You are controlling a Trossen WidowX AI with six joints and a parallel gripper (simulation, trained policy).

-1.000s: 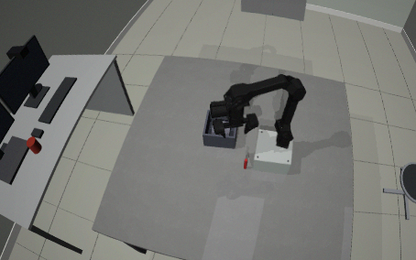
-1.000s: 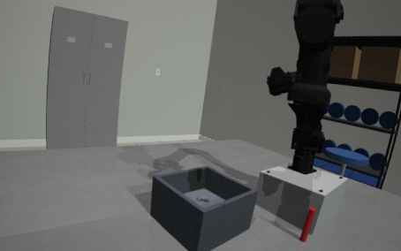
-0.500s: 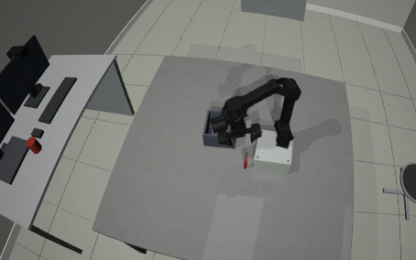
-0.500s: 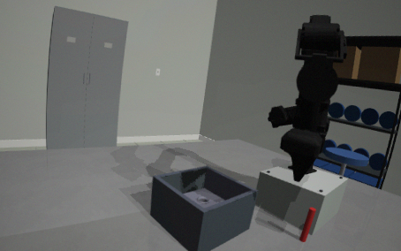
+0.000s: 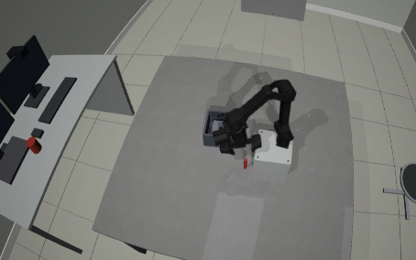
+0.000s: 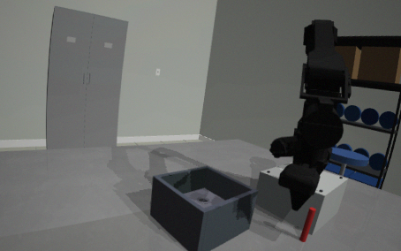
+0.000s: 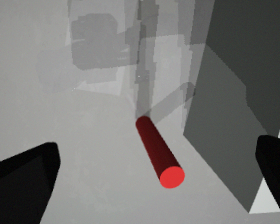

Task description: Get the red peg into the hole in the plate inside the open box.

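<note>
Right now my gripper tip is 6 cm above the red peg, 2 cm to the right of it and 2 cm past it. Also, from my gripper tip: dark box 16 cm ahead, 13 cm to the right, 7 cm below.
</note>
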